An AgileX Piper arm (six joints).
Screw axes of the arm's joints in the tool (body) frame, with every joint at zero. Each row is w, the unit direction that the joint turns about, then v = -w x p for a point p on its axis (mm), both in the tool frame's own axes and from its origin. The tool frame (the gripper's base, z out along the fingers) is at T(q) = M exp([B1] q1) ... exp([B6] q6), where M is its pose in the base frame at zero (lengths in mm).
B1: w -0.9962 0 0.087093 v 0.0 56.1 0.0
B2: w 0 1 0 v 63.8 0.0 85.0
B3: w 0 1 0 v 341.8 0.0 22.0
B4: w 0 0 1 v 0.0 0.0 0.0
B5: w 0 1 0 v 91.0 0.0 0.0
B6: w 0 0 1 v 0.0 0.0 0.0
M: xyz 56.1 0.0 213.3 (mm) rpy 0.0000 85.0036 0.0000 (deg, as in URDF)
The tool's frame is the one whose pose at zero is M.
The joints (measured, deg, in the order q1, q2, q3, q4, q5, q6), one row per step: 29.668, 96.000, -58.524, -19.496, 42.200, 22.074; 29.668, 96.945, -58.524, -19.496, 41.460, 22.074; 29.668, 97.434, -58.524, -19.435, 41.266, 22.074; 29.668, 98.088, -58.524, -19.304, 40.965, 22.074; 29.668, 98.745, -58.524, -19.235, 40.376, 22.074; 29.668, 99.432, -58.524, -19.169, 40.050, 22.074; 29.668, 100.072, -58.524, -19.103, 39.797, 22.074; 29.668, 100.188, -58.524, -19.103, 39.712, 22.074; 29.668, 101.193, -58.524, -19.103, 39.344, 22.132
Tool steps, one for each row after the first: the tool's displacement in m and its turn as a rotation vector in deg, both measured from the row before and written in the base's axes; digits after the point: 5 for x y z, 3 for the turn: 0.00187, 0.00140, -0.00498, -0.006, 0.281, 0.207; 0.00069, 0.00055, -0.00268, -0.076, 0.309, 0.020; 0.00091, 0.00080, -0.00360, -0.040, 0.403, 0.009; 0.00123, 0.00105, -0.00352, 0.096, 0.171, 0.120; 0.00094, 0.00076, -0.00379, -0.087, 0.387, 0.049; 0.00078, 0.00063, -0.00356, -0.110, 0.399, 0.028; 0.00019, 0.00015, -0.00063, -0.003, 0.039, 0.022; 0.00118, 0.00084, -0.00561, -0.243, 0.604, 0.041
